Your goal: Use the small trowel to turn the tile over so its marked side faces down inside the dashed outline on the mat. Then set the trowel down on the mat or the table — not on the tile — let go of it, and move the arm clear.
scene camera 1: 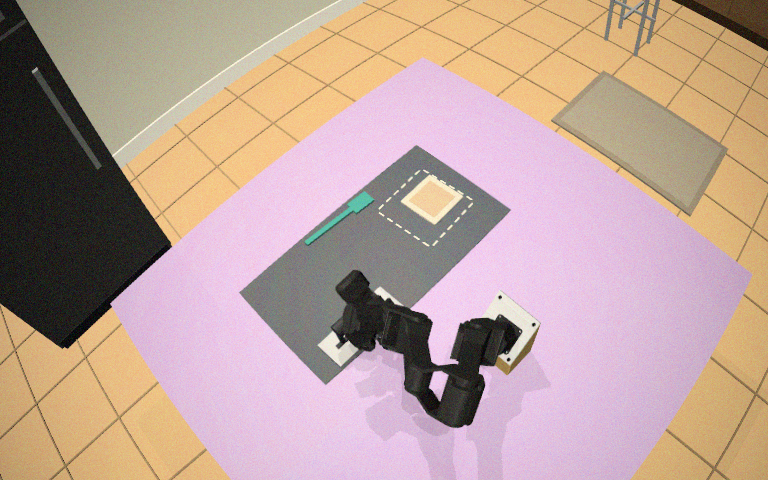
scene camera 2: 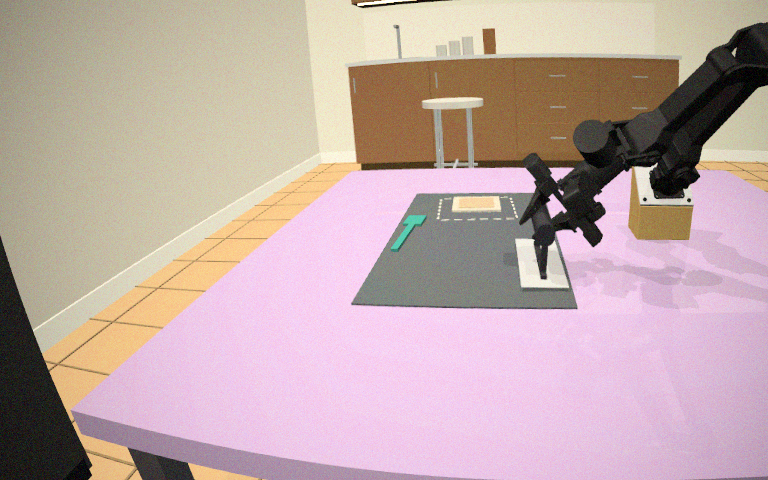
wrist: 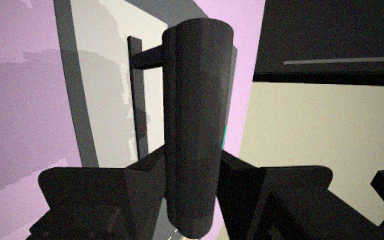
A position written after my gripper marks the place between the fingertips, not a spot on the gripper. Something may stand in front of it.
In view: my gripper (scene camera 2: 526, 231), a square tile (scene camera 1: 432, 199) and a dark grey mat (scene camera 1: 296, 296).
The square tile shows as well in scene camera 2 (scene camera 2: 465, 204). My gripper shows as well in scene camera 1 (scene camera 1: 355, 305) and in the wrist view (wrist: 189, 145). The dark grey mat also shows in scene camera 2 (scene camera 2: 445, 262).
